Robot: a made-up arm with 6 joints. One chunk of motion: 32 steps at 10 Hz.
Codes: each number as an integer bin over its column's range. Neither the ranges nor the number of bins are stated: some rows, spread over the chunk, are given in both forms.
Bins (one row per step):
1: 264 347 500 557 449 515
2: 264 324 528 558 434 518
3: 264 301 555 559 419 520
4: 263 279 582 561 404 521
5: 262 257 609 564 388 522
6: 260 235 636 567 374 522
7: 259 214 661 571 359 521
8: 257 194 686 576 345 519
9: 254 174 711 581 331 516
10: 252 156 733 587 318 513
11: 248 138 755 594 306 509
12: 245 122 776 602 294 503
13: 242 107 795 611 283 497
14: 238 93 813 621 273 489
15: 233 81 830 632 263 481
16: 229 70 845 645 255 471
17: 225 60 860 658 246 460
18: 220 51 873 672 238 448
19: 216 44 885 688 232 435
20: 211 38 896 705 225 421
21: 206 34 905 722 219 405
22: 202 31 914 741 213 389
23: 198 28 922 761 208 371
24: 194 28 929 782 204 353
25: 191 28 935 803 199 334
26: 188 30 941 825 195 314
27: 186 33 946 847 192 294
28: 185 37 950 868 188 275
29: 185 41 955 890 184 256
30: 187 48 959 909 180 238
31: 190 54 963 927 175 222
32: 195 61 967 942 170 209
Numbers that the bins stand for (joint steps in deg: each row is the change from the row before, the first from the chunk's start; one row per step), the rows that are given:
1: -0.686 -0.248 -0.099 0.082 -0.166 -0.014
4: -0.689 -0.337 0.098 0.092 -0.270 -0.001
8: -0.705 -0.448 0.348 0.126 -0.406 -0.005
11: -0.730 -0.520 0.514 0.168 -0.495 -0.028
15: -0.770 -0.595 0.694 0.255 -0.594 -0.093
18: -0.805 -0.634 0.797 0.347 -0.652 -0.169
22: -0.854 -0.660 0.896 0.506 -0.710 -0.304
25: -0.884 -0.664 0.946 0.649 -0.742 -0.431
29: -0.900 -0.647 0.994 0.849 -0.776 -0.611
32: -0.873 -0.621 1.023 0.969 -0.809 -0.719
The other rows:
2: -0.686 -0.278 -0.032 0.085 -0.201 -0.007
3: -0.686 -0.308 0.033 0.087 -0.235 -0.003
5: -0.692 -0.366 0.163 0.098 -0.307 0.002
6: -0.697 -0.394 0.228 0.105 -0.339 0.002
7: -0.700 -0.422 0.288 0.115 -0.373 -0.001
9: -0.714 -0.474 0.408 0.138 -0.438 -0.012
10: -0.719 -0.497 0.461 0.151 -0.468 -0.019
12: -0.738 -0.541 0.564 0.186 -0.523 -0.042
13: -0.746 -0.561 0.610 0.207 -0.548 -0.056
14: -0.757 -0.579 0.653 0.230 -0.571 -0.074
16: -0.781 -0.609 0.730 0.285 -0.613 -0.116
17: -0.792 -0.622 0.766 0.315 -0.634 -0.141
19: -0.816 -0.643 0.826 0.384 -0.666 -0.198
20: -0.830 -0.651 0.853 0.423 -0.682 -0.231
21: -0.843 -0.656 0.874 0.462 -0.696 -0.268
23: -0.865 -0.664 0.915 0.552 -0.721 -0.346
24: -0.876 -0.664 0.932 0.600 -0.730 -0.387
26: -0.892 -0.661 0.961 0.699 -0.751 -0.477
27: -0.897 -0.657 0.973 0.750 -0.758 -0.523
28: -0.900 -0.652 0.982 0.798 -0.767 -0.567
30: -0.895 -0.638 1.004 0.893 -0.786 -0.652
31: -0.886 -0.630 1.014 0.934 -0.797 -0.689

